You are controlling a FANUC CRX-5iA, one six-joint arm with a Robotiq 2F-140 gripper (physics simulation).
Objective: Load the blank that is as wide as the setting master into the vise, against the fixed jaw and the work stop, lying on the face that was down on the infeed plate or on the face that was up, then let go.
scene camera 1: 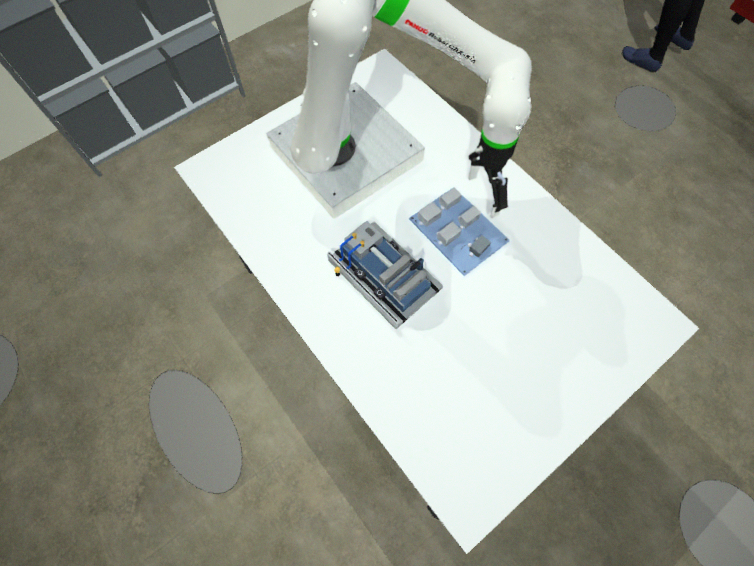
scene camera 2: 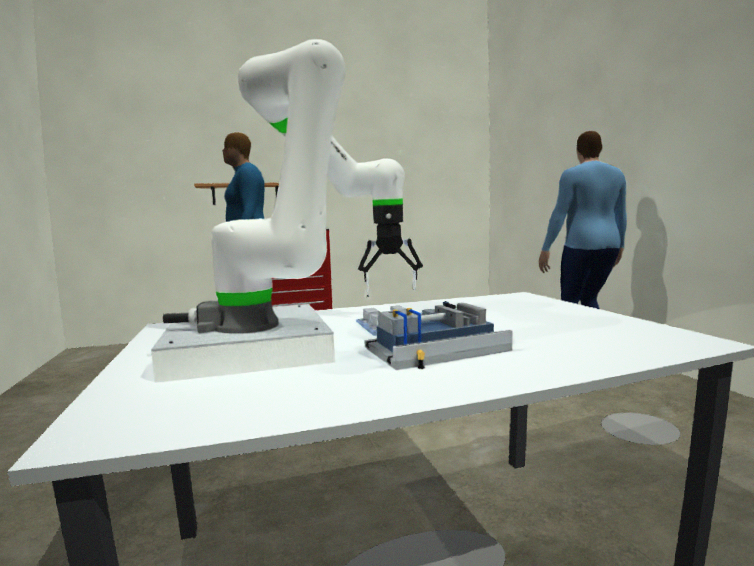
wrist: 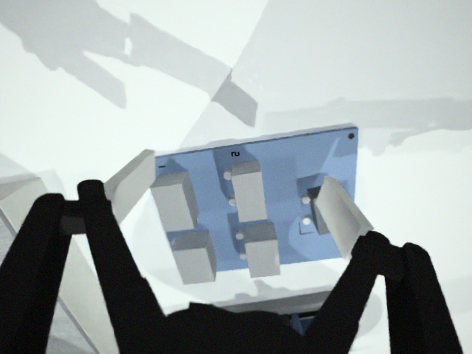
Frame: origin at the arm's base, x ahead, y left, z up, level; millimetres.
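Seen in the pictures: gripper, fingertip midpoint: [scene camera 1: 483, 197] [scene camera 2: 391, 291] [wrist: 238, 177]; arm's base, link origin: [scene camera 2: 247, 326].
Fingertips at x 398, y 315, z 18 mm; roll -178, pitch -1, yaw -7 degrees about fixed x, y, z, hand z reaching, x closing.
Offsets run from my fingertips to a thing's top centre. "spot": to the spot under its first point. Level surfaces: height alone.
The blue infeed plate @(dx +25, dy -88, dz -80 mm) [scene camera 1: 459, 260] [wrist: 320, 150] bears several light grey blanks, among them one nearest the robot base [scene camera 1: 429, 212] and one near the mark 2 @(spot: dx +13, dy -41, dz -44 mm) [wrist: 249, 195]. A darker grey block, apparently the setting master @(dx +112, dy -70, dz -55 mm) [scene camera 1: 479, 245] [wrist: 318, 215], stands at the plate's other end, partly hidden by a finger in the wrist view. My gripper [scene camera 1: 483, 193] [scene camera 2: 391, 288] [wrist: 238, 177] is wide open and empty, above the plate's far side. The vise @(dx +50, dy -365, dz +11 mm) [scene camera 1: 365, 238] [scene camera 2: 435, 332] stands beside the plate; no blank shows between its jaws. A dark part, possibly the work stop @(dx +105, dy -297, dz +8 mm) [scene camera 1: 417, 264], sits beside the jaws.
The robot's base block [scene camera 1: 377, 176] [scene camera 2: 243, 356] stands on the white table @(dz -88 mm) [scene camera 1: 487, 426] [scene camera 2: 255, 402] near the vise and plate. Blue hoses [scene camera 1: 345, 248] [scene camera 2: 419, 325] rise at the vise's base-side end. Two people [scene camera 2: 244, 188] [scene camera 2: 593, 207] stand beyond the table.
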